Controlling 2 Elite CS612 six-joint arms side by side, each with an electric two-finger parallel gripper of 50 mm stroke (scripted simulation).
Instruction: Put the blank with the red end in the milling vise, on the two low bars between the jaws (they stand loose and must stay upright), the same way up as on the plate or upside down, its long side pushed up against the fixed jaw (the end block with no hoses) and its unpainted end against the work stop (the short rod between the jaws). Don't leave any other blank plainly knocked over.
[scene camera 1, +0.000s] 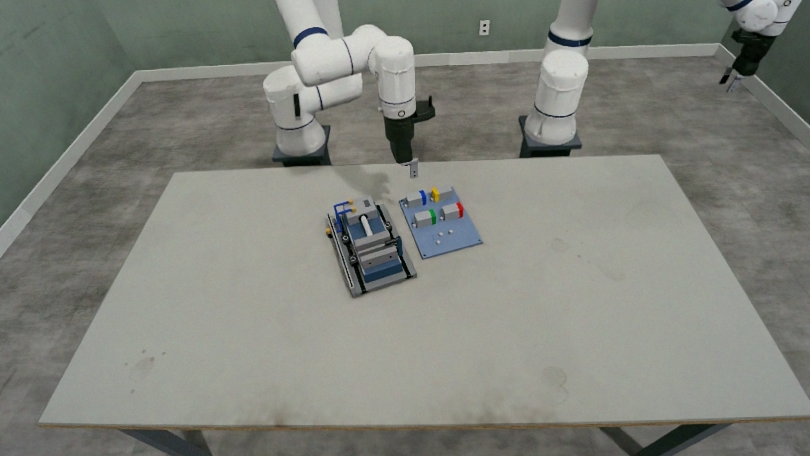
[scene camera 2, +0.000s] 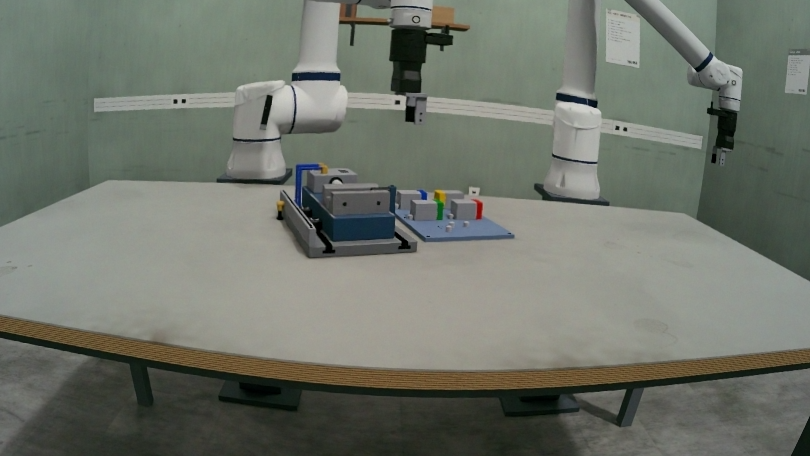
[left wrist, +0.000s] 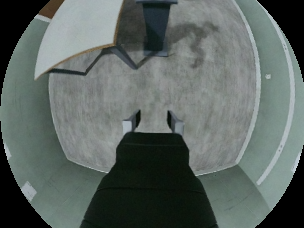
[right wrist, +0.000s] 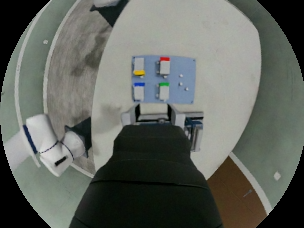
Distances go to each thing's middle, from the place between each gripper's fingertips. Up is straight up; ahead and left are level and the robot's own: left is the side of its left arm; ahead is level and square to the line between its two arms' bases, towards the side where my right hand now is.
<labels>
I see my right gripper (scene camera 2: 414, 123) 220 mm above the blue plate (scene camera 1: 464, 235), 80 mm to the right of it and 20 mm short of it. The rest, counted from my right hand: fixed jaw (scene camera 2: 358, 202): 210 mm ahead, 140 mm below, 100 mm to the right.
My left gripper (scene camera 1: 725, 87) is now 45 cm short of the blue plate, 106 cm to the left of it and 17 cm above it. From my left hand the other things lie so: fixed jaw (65 cm ahead, 124 cm to the right, 10 cm below).
</labels>
